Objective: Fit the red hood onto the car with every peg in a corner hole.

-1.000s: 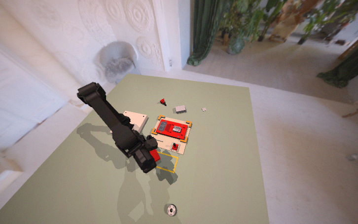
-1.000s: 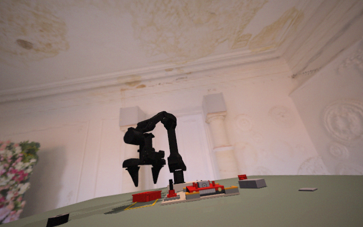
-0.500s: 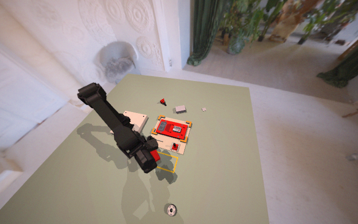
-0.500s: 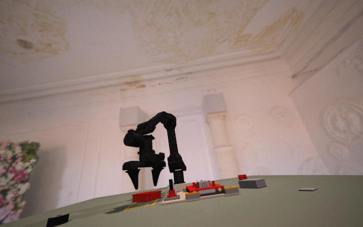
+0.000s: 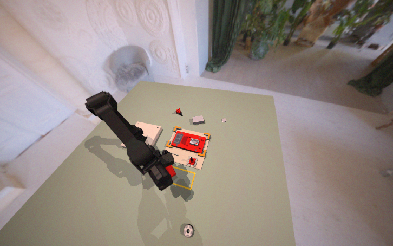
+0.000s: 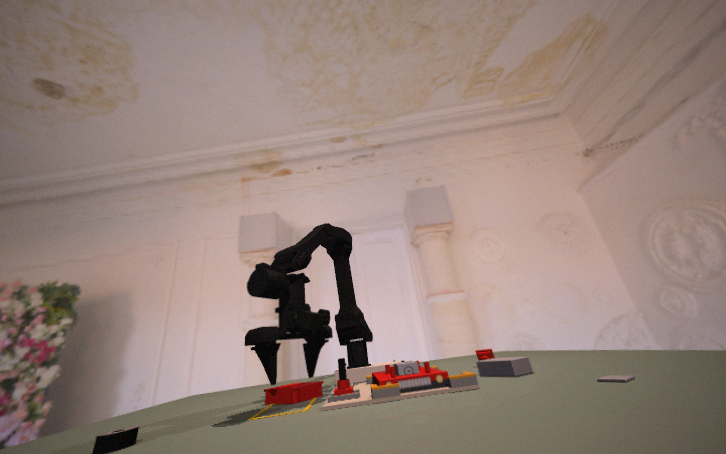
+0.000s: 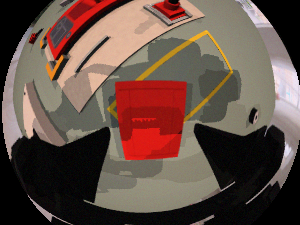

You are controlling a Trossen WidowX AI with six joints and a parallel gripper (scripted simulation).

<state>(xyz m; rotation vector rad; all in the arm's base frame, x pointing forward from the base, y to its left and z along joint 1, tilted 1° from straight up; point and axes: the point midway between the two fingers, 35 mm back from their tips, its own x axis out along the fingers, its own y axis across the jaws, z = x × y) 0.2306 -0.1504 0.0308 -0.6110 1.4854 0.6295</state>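
Right now my gripper tip is 20 mm above the red hood. Round my gripper tip: small grey tile 430 mm to the left, 280 mm ahead, 30 mm below; grey engine block 210 mm to the left, 120 mm ahead, 10 mm below.
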